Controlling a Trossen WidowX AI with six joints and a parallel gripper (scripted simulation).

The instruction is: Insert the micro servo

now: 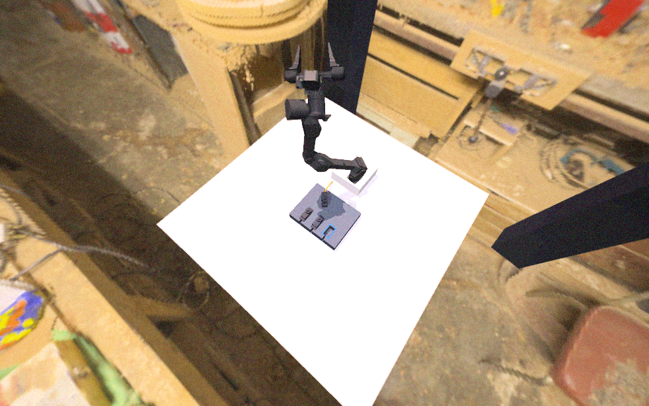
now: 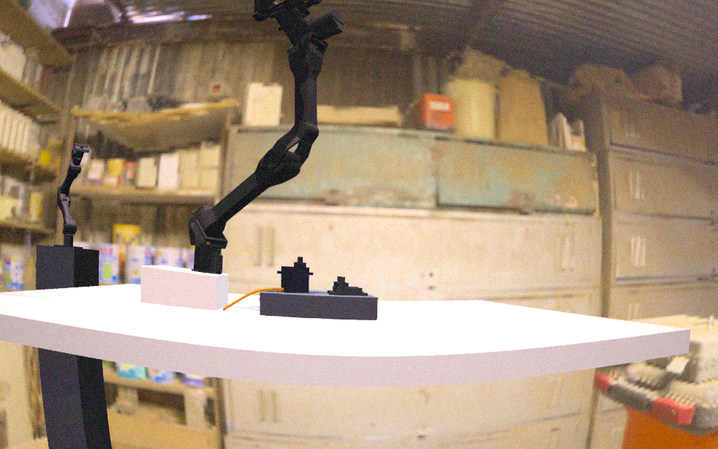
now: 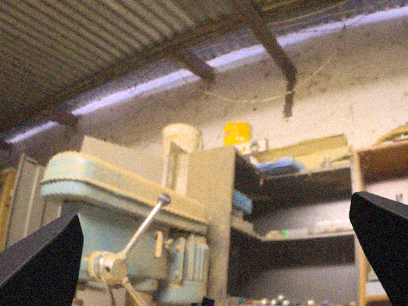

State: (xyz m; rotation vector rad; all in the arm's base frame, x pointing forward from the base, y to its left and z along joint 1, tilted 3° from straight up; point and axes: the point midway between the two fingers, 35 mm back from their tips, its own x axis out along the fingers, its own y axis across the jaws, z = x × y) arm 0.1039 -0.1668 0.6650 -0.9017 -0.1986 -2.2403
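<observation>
The grey deck lies 740 mm below my gripper tip, 220 mm to the left of it and 100 mm ahead of it.
</observation>
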